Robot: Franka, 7 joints.
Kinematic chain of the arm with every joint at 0, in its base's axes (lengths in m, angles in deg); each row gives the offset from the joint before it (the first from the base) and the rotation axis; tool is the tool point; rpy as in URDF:
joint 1: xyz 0 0 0.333 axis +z
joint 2: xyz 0 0 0 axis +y
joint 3: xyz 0 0 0.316 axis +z
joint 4: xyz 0.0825 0 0 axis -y
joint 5: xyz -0.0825 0 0.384 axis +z
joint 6: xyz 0 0 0 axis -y
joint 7: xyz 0.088 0 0 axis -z
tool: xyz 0 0 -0.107 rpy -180 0 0
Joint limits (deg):
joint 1: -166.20..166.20
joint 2: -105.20..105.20
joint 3: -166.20..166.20
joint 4: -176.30..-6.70
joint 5: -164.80..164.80
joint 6: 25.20..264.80
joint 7: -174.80..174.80
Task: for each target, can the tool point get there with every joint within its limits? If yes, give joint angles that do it. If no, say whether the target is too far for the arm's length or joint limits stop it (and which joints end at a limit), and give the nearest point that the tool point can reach.
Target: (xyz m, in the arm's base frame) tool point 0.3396 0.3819 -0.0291
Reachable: yes | joints 109.83 88.13 -42.44 -107.91 97.39 177.08 -104.01
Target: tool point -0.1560 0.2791 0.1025
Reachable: yes | joints 46.44 61.05 38.95 -138.64 44.42 82.98 -103.39
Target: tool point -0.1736 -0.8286 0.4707
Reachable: yes | joints 91.16 -76.03 110.41 -24.99 9.92 152.67 107.56
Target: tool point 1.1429 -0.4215 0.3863
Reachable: no: too far | nearest point 0.8041 -0.2966 0.3705 | short by 0.361 m
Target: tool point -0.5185 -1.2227 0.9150
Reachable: no: too far | nearest point -0.3068 -0.7234 0.6773 | short by 0.592 m
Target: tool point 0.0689 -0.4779 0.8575
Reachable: yes | joints 16.49 -48.75 -57.23 -85.73 41.78 118.73 -85.35
